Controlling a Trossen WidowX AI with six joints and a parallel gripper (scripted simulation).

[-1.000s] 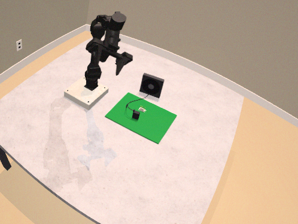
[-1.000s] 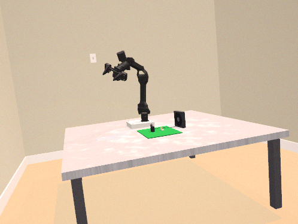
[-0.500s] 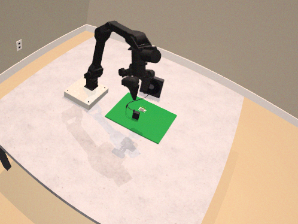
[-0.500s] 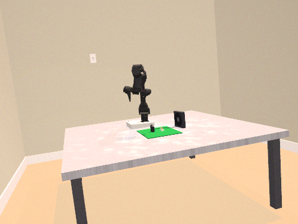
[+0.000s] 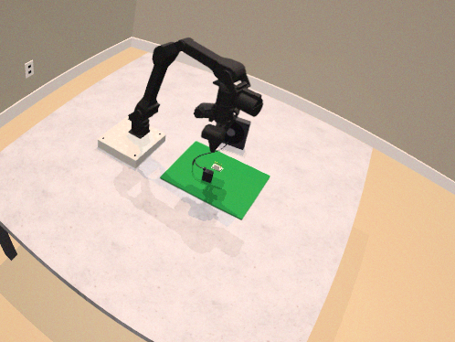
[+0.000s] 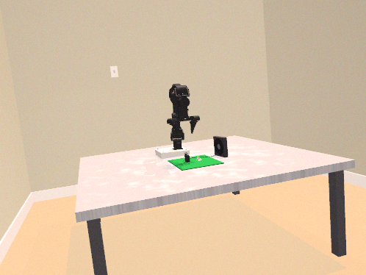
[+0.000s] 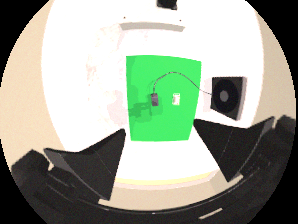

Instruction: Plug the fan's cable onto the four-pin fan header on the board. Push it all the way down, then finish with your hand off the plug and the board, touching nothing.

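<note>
Right now my gripper tip is 1 cm past the dark fan plug and 14 cm above it. Round my gripper tip: green board (1 cm ahead, 4 cm to the left, 18 cm below); then black fan (5 cm behind, 22 cm to the left, 11 cm below).
</note>
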